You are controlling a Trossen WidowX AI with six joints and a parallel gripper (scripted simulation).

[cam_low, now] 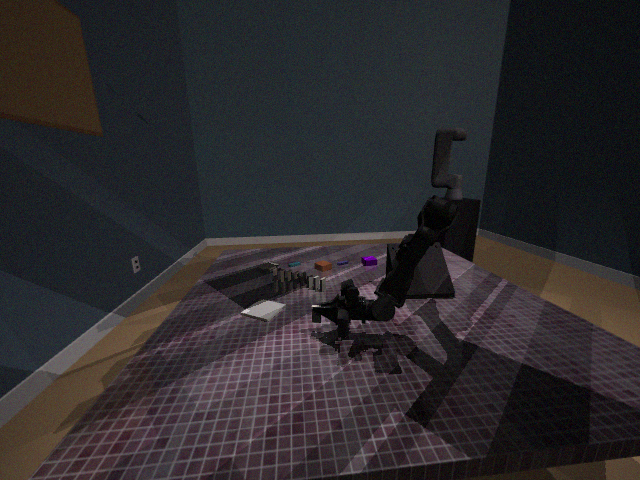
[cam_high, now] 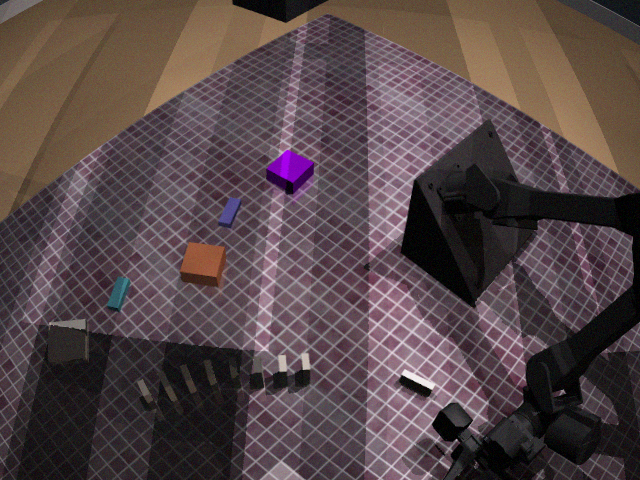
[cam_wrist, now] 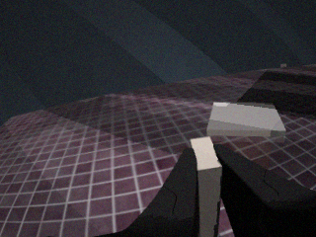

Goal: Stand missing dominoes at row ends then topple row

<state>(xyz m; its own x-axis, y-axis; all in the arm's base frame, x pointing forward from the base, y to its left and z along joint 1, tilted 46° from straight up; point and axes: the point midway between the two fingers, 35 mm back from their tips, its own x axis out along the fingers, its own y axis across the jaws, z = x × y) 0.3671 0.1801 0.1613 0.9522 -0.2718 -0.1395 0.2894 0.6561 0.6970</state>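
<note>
Now: the grey plate 150 mm to the right of my gripper tip, 150 mm ahead of it and 70 mm below it. Also, from my gripper tip: violet bar: 550 mm to the right, 230 mm behind, 70 mm below; then orange block: 500 mm to the right, 120 mm behind, 60 mm below; then teal bar: 570 mm to the right, 70 mm below, 10 mm ahead.
</note>
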